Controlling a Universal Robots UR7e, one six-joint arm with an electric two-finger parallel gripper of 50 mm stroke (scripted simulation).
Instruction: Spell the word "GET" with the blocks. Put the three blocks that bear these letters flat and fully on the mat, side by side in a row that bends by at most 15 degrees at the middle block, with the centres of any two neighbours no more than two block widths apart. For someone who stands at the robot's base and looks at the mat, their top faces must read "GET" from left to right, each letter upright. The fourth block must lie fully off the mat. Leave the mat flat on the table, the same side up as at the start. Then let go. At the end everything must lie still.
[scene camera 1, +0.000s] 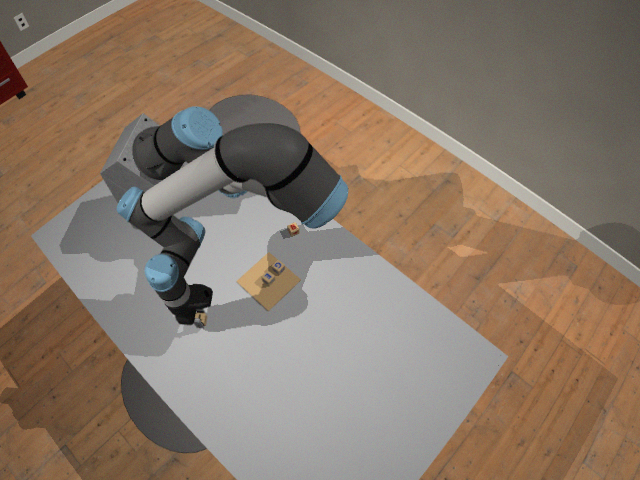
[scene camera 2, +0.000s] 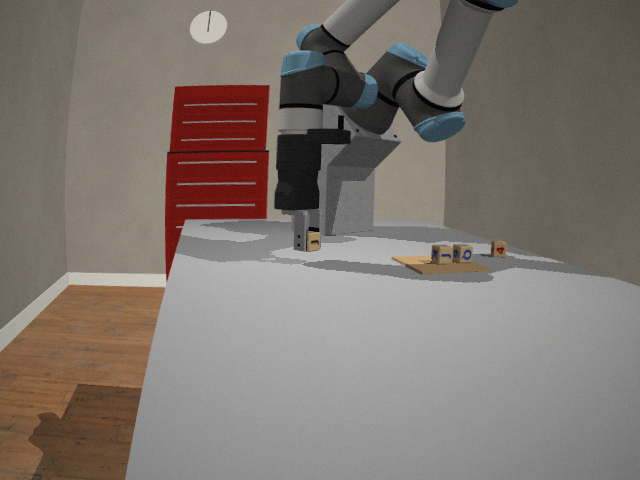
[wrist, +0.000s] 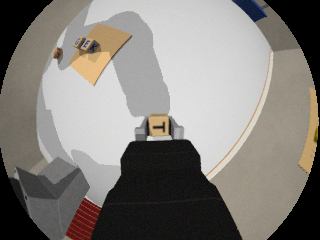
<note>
In view: my gripper (scene camera 2: 307, 249) and a mat (scene camera 1: 268, 296).
The mat also shows in scene camera 2 (scene camera 2: 422, 264) and in the wrist view (wrist: 90, 66). My gripper is seen too in the wrist view (wrist: 158, 122).
</note>
